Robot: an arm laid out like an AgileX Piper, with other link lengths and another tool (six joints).
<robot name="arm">
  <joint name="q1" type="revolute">
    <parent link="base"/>
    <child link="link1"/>
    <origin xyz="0 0 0.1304" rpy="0 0 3.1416"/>
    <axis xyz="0 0 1"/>
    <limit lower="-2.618" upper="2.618"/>
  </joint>
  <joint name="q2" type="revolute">
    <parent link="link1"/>
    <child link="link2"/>
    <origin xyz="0 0 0" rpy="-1.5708 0 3.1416"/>
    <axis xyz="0 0 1"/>
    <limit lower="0" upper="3.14"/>
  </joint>
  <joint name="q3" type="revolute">
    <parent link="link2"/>
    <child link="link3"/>
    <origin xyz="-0.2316 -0.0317 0" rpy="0 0 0"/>
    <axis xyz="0 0 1"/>
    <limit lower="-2.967" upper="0"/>
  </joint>
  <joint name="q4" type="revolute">
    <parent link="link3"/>
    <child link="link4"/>
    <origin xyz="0.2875 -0.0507 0" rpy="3.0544 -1.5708 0"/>
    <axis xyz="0 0 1"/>
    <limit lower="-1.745" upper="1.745"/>
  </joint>
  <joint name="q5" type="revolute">
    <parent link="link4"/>
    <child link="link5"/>
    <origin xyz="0 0 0" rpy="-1.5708 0 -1.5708"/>
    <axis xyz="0 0 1"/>
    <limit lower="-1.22" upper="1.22"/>
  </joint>
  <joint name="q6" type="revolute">
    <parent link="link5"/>
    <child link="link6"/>
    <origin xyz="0 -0.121 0" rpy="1.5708 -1.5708 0"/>
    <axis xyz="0 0 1"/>
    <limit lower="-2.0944" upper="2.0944"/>
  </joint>
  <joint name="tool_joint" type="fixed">
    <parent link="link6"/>
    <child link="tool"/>
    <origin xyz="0.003 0.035 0.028" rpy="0 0.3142 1.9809"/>
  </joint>
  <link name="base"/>
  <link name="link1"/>
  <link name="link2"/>
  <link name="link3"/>
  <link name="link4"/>
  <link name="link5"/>
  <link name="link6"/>
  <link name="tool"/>
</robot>
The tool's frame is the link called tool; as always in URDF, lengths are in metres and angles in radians.
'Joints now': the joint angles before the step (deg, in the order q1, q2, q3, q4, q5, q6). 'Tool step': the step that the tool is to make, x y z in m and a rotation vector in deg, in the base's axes. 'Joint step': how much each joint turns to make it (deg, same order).
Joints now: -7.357, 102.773, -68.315, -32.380, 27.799, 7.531
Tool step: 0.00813, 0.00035, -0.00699, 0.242, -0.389, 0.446
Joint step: -0.001, 2.395, -1.537, -0.370, -1.308, 0.449
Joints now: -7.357, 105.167, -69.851, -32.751, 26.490, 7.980
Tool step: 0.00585, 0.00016, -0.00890, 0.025, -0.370, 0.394
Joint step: -0.001, 2.137, -0.815, -1.422, -1.613, 1.421
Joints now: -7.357, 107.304, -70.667, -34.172, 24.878, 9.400
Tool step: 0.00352, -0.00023, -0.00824, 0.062, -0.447, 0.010
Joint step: 0.000, 1.624, -0.259, -2.093, -1.513, 2.397
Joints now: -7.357, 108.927, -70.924, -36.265, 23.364, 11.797
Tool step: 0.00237, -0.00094, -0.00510, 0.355, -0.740, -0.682
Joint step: -0.001, 1.072, -0.103, -2.254, -1.122, 3.256
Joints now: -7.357, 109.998, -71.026, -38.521, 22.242, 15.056
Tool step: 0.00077, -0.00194, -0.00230, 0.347, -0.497, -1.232
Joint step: 0.000, 0.518, -0.052, -1.897, -0.204, 3.160
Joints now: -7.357, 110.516, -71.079, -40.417, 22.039, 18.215
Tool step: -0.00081, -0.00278, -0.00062, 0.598, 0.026, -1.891
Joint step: -0.001, 0.126, -0.143, -0.504, 0.889, 2.228
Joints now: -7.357, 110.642, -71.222, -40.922, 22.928, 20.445
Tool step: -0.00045, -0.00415, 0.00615, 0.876, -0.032, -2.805
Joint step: 0.000, -0.463, -0.842, 1.142, 2.251, 1.252
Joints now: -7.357, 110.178, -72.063, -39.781, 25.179, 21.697
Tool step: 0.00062, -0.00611, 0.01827, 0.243, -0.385, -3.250
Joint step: 0.000, -1.363, -1.966, 1.622, 3.963, 0.362
